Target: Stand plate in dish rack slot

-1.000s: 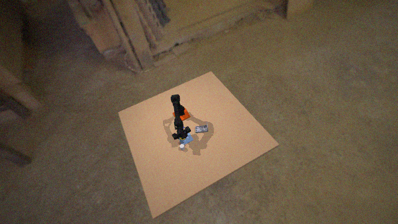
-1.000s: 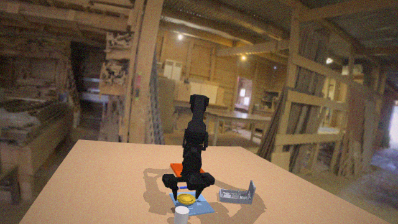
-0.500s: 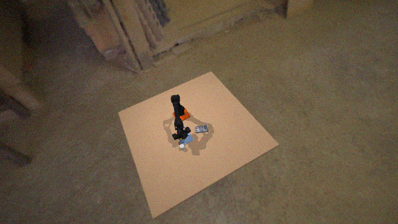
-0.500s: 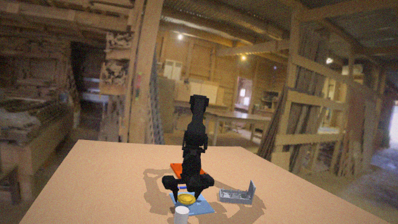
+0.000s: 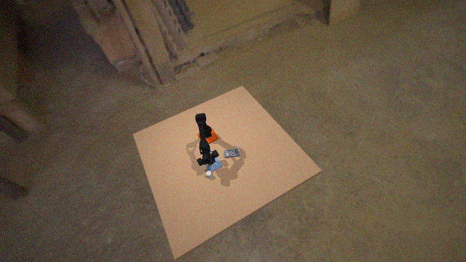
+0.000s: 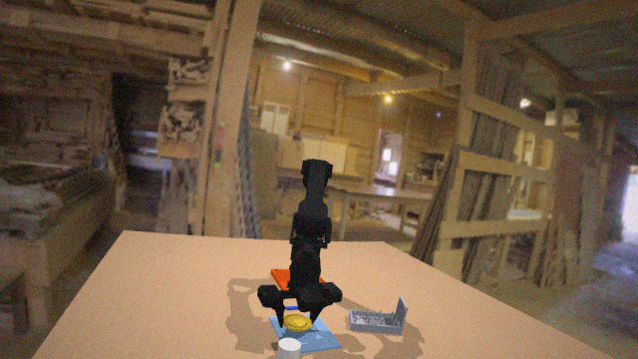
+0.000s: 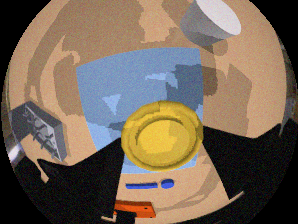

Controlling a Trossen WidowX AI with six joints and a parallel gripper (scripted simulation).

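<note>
Now: the light blue mat 20 mm to the left of my gripper tip and 20 mm below it. Also, from my gripper tip: white cup (120 mm ahead, 30 mm to the right); then yellow plate (10 mm above); then small blue utensil (110 mm behind, 20 mm below).
</note>
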